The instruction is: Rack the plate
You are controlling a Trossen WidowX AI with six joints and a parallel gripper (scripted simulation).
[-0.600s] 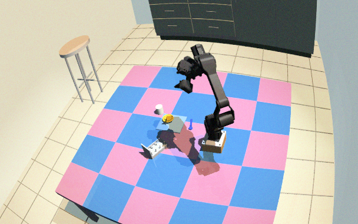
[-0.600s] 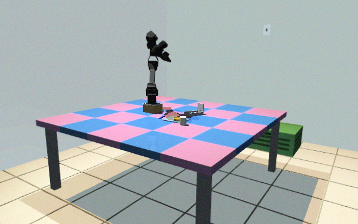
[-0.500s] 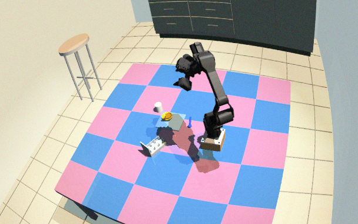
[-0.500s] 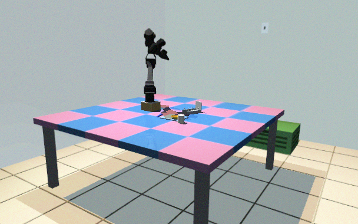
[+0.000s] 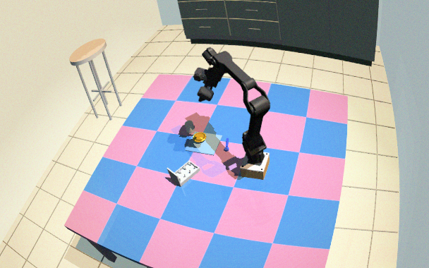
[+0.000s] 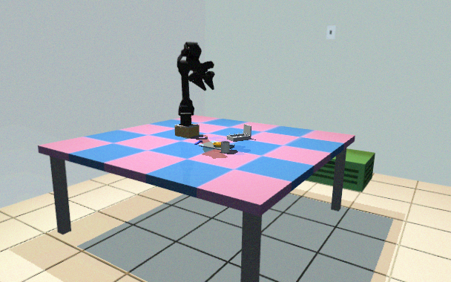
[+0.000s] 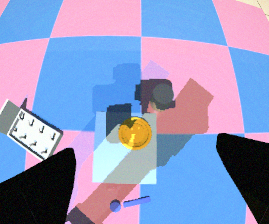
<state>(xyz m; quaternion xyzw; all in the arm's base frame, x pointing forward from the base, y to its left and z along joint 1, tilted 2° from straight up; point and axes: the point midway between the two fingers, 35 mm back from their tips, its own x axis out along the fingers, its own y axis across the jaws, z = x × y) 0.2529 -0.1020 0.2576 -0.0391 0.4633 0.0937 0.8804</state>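
The plate lies 280 mm below my gripper tip and 70 mm ahead of it. From my gripper tip the other things lie so: small blue utensil: 300 mm below, 80 mm behind; pale blue mat: 300 mm below, 40 mm ahead, 20 mm to the left; dish rack: 280 mm below, 230 mm to the left, 30 mm ahead.
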